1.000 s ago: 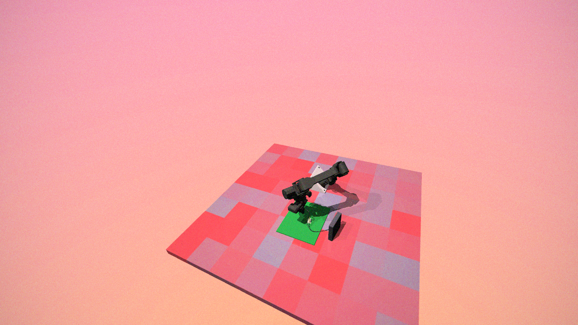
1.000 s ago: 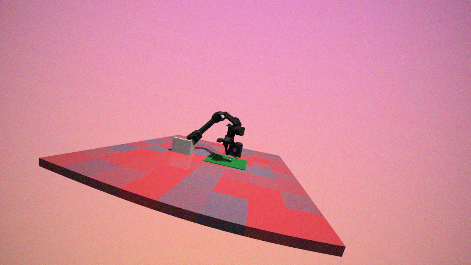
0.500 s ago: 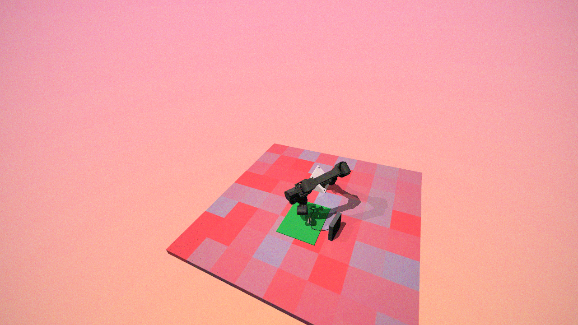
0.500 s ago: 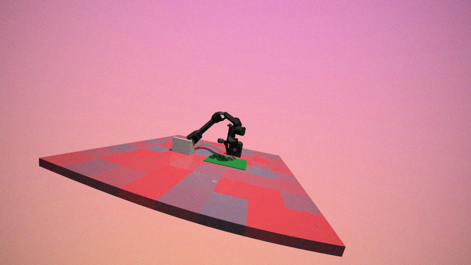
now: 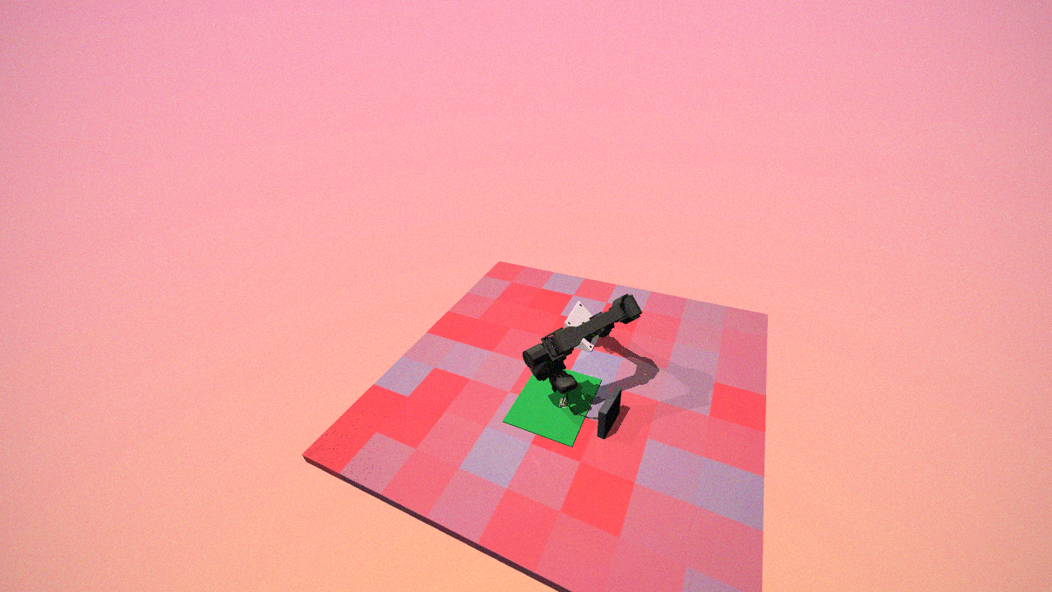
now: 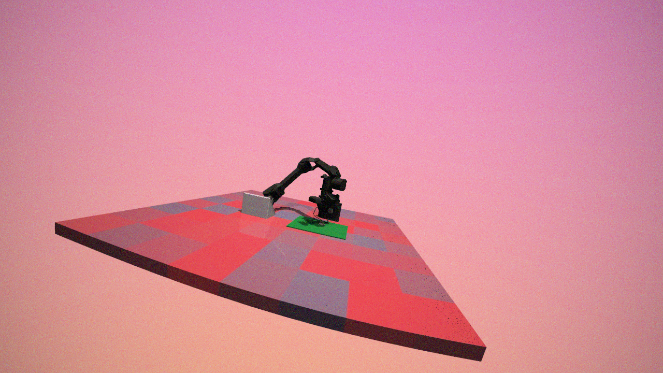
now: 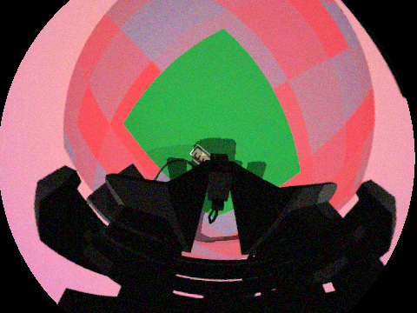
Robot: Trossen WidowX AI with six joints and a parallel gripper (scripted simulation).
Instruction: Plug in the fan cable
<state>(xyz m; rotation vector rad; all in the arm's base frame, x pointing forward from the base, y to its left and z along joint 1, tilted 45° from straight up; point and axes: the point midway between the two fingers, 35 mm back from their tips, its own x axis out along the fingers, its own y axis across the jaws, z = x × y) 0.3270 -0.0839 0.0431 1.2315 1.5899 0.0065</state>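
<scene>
Right now my gripper tip is 7 cm above the pale four-pin fan header, 3 cm to the right of it and 1 cm short of it. Round my gripper tip: dark fan cable plug (1 cm to the left, 1 cm behind, 1 cm above); green board (8 cm below); black fan (18 cm to the left, 4 cm ahead, 1 cm below).
</scene>
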